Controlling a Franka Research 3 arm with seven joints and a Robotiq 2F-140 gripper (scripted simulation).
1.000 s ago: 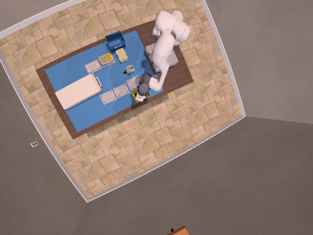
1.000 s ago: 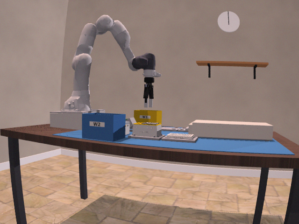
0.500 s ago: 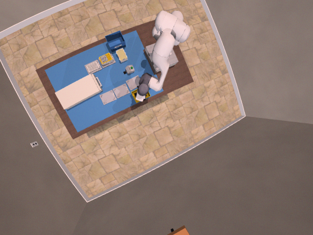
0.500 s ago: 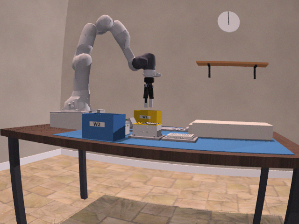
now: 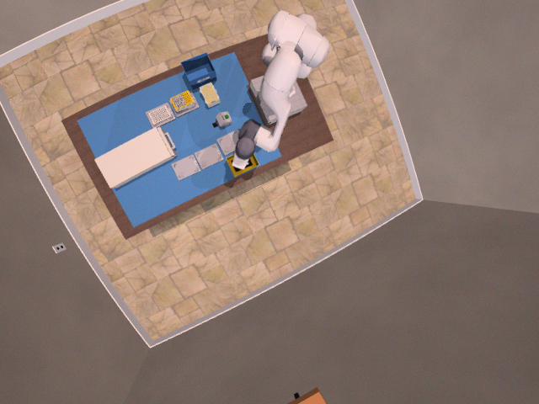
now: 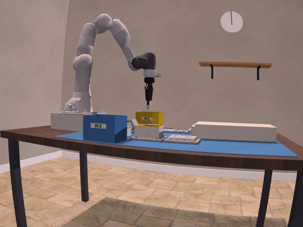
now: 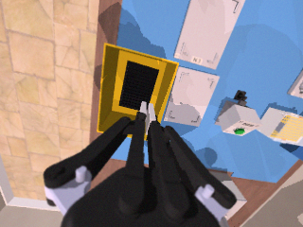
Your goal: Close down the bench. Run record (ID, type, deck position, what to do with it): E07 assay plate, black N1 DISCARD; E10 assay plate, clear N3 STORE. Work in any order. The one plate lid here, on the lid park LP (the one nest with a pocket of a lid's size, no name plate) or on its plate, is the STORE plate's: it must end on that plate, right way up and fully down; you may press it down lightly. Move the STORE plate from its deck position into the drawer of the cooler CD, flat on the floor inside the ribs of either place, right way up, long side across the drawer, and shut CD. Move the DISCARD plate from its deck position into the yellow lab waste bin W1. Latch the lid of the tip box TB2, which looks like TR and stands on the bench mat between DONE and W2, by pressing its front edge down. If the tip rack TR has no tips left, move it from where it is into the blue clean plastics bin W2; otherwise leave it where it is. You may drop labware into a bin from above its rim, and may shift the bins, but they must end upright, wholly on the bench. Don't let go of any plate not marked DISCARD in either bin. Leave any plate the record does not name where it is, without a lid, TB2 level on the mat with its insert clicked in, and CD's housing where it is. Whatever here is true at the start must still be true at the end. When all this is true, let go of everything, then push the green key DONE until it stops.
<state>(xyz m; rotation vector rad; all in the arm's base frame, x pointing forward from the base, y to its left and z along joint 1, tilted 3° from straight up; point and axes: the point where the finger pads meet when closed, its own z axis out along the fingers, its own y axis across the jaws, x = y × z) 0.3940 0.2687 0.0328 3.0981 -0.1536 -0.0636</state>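
The green key DONE lies 6 cm behind my hand, 28 cm to the right of it and 10 cm below it. From my hand the other things lie so: yellow bin W1: 1 cm ahead, 3 cm to the left, 13 cm below; grey lid park nest: 13 cm to the right, 16 cm below; black plate: 1 cm ahead, 2 cm to the left, 16 cm below.
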